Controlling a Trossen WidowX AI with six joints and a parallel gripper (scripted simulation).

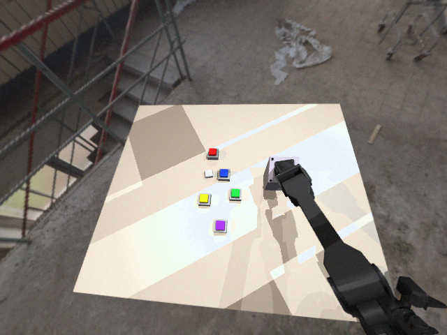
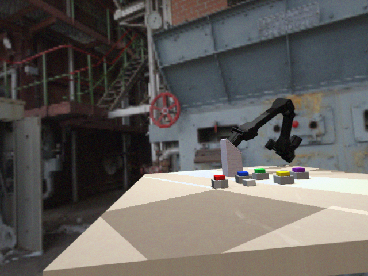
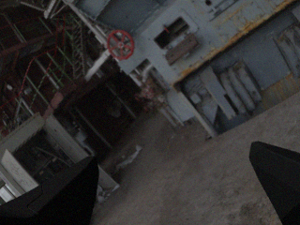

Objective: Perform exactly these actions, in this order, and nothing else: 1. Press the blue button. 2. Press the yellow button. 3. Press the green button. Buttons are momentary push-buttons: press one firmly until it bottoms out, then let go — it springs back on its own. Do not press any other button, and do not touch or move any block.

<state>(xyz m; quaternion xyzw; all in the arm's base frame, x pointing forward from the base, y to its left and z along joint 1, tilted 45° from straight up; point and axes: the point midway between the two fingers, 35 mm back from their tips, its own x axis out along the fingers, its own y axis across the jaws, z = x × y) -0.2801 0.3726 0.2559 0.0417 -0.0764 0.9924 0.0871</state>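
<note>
Right now my gripper tip is 63 cm short of the yellow button, 40 cm to the left of it and 7 cm above it. Also, from my gripper tip: purple button: 57 cm ahead, 29 cm to the right, 7 cm below; green button: 50 cm ahead, 41 cm to the right, 7 cm below; blue button: 54 cm ahead, 51 cm to the right, 7 cm below.
</note>
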